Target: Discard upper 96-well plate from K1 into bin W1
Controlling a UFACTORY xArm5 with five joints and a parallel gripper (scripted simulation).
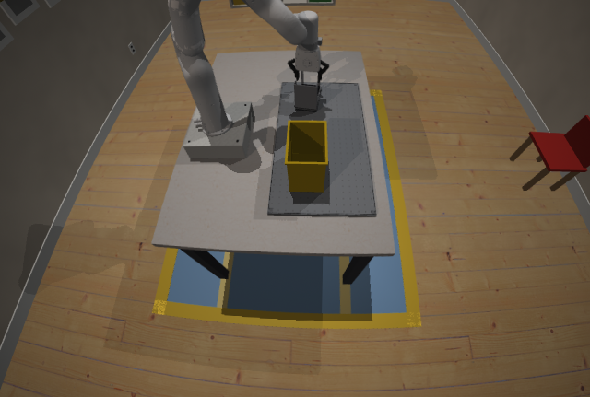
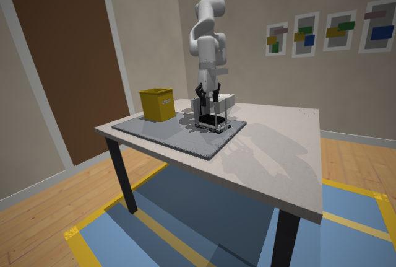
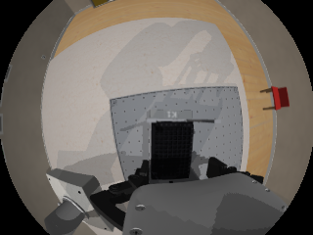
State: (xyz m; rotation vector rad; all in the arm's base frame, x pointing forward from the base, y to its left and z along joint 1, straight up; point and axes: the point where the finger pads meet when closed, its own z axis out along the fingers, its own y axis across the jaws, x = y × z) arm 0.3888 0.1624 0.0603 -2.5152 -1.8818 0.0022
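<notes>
Now: hand 90 mm above the dark 96-well plate. Round my hand: yellow plastics bin W1: 390 mm to the right, 50 mm behind, 40 mm below; then white well plate: 100 mm below.
</notes>
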